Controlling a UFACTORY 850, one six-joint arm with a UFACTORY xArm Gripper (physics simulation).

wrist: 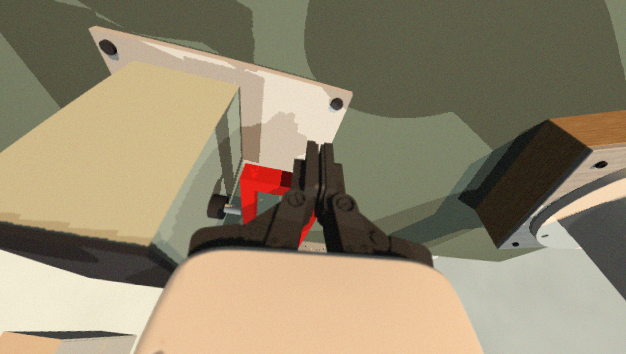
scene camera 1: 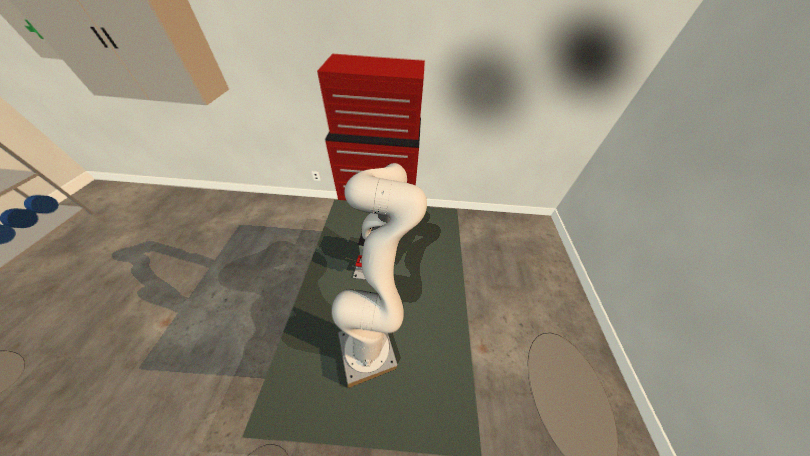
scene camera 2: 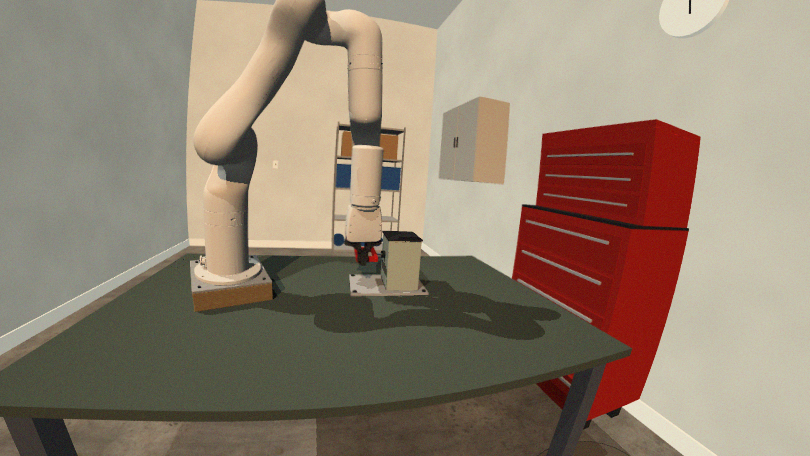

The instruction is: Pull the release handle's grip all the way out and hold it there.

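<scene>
The red release handle (scene camera 1: 358,261) (scene camera 2: 373,256) (wrist: 248,197) is a rectangular loop beside the beige box (scene camera 2: 402,263) (wrist: 125,130). In the wrist view a short metal rod (wrist: 232,209) shows between the box's black collar (wrist: 217,206) and the loop. The handle's grip, on the side away from the box, is mostly hidden behind the fingers; a red piece shows between the finger links. My gripper (scene camera 2: 363,262) (wrist: 316,158) is shut with nothing between its fingers, which overlap the grip in the wrist view. In scene camera 1 the arm hides the gripper's fingertips.
The box stands on a pale base plate (scene camera 2: 362,284) (wrist: 287,102) with dark bolts, on the green table (scene camera 1: 419,368) (scene camera 2: 317,368). The arm's base block (scene camera 1: 371,376) (scene camera 2: 232,296) stands to the left in scene camera 2. A red tool cabinet (scene camera 1: 374,107) (scene camera 2: 595,181) stands beyond the table.
</scene>
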